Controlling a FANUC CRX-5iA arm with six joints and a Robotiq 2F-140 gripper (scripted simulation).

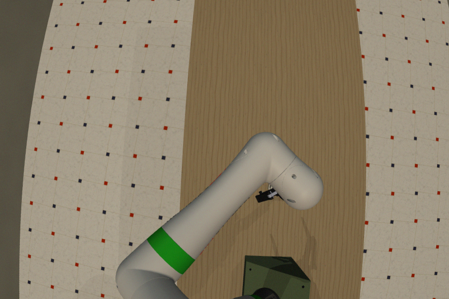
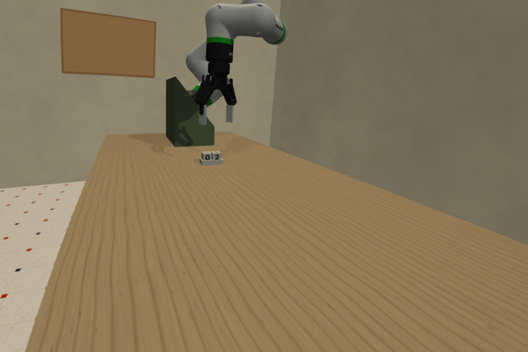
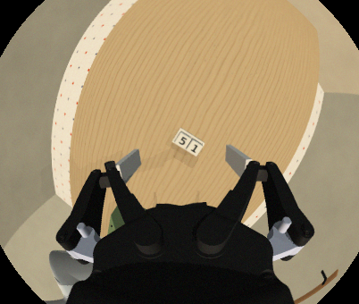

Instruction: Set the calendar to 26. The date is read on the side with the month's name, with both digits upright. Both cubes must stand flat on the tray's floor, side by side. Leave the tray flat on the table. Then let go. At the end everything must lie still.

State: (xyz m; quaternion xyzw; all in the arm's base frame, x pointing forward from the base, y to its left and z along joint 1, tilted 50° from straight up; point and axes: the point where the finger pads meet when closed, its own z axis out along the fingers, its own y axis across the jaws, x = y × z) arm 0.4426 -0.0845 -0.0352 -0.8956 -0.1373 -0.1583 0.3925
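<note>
Right now my hand is 2 cm to the left of the calendar tray and 15 cm above it.
</note>
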